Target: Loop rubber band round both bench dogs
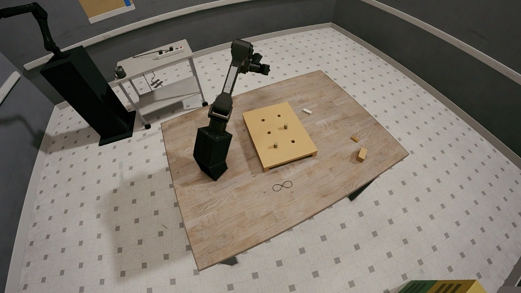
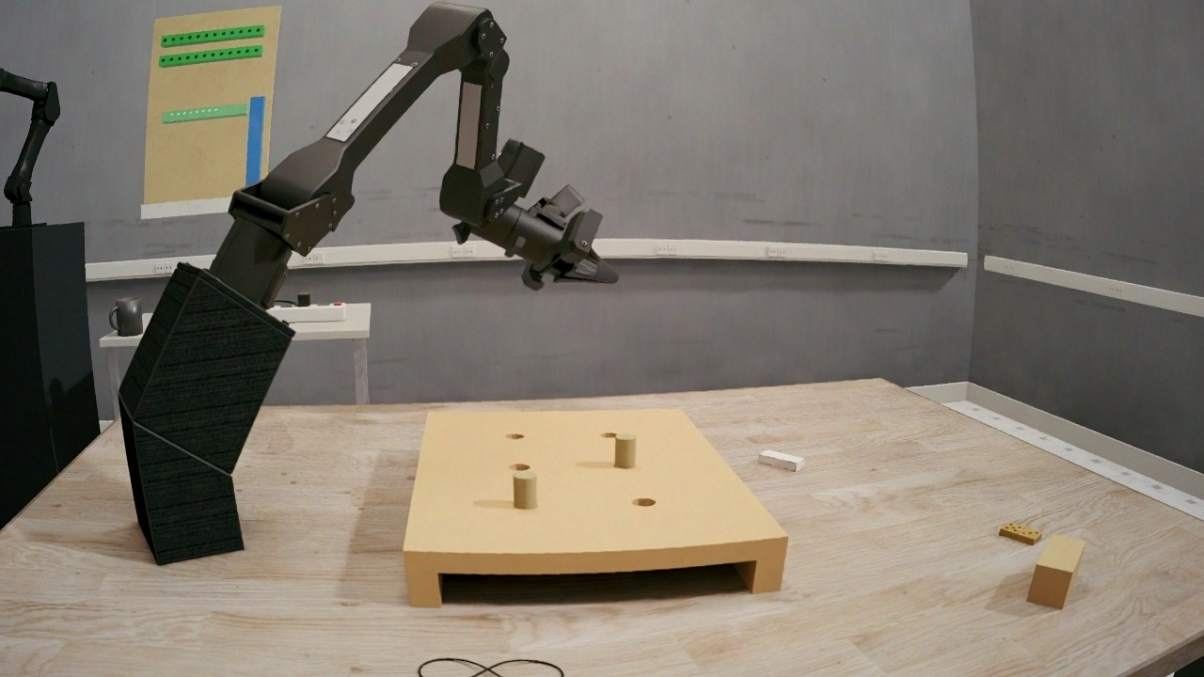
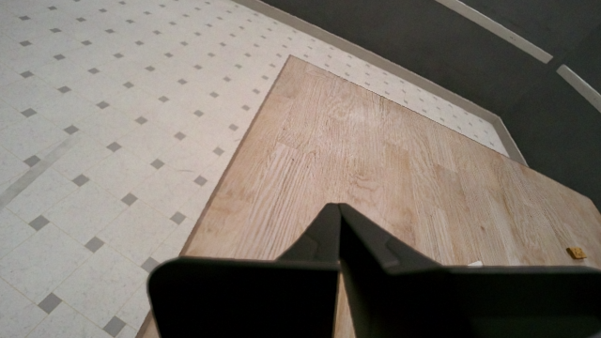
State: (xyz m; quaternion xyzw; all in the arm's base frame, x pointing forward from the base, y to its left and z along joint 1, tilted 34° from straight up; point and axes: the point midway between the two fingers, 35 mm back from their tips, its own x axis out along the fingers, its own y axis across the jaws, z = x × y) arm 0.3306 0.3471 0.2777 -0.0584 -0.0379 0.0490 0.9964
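The white block lies 25 cm to the right of my hand, 19 cm ahead of it and 18 cm below it. From my hand the other things lie so: wooden block: 64 cm to the right, 33 cm ahead, 17 cm below; then domino: 53 cm to the right, 37 cm ahead, 19 cm below; then tan board: 37 cm to the right, 16 cm below, 5 cm behind.
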